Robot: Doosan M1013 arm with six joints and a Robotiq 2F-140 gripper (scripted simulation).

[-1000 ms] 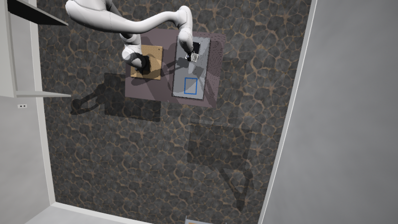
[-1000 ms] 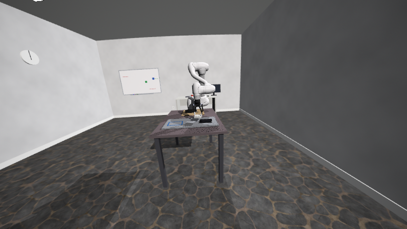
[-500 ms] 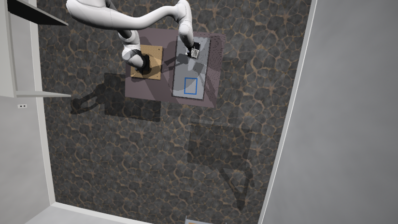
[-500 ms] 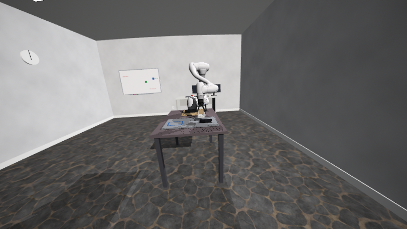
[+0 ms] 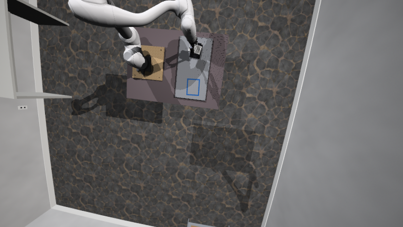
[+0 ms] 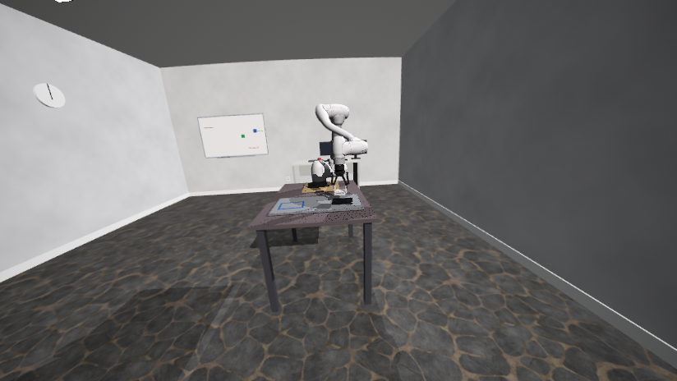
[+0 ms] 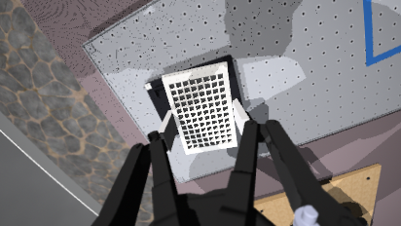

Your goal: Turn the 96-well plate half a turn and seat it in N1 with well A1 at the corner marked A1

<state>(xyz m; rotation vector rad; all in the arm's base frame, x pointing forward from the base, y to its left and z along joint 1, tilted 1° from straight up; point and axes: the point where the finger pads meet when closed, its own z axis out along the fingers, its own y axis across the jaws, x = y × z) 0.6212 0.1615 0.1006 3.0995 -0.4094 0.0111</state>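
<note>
Right now my hand is 10 mm to the right of the black plate nest N1 and 100 mm above it. The rest, counted from my hand: small white corner mark: 70 mm ahead, 80 mm to the left, 90 mm below; then white 96-well plate: 20 mm below.
</note>
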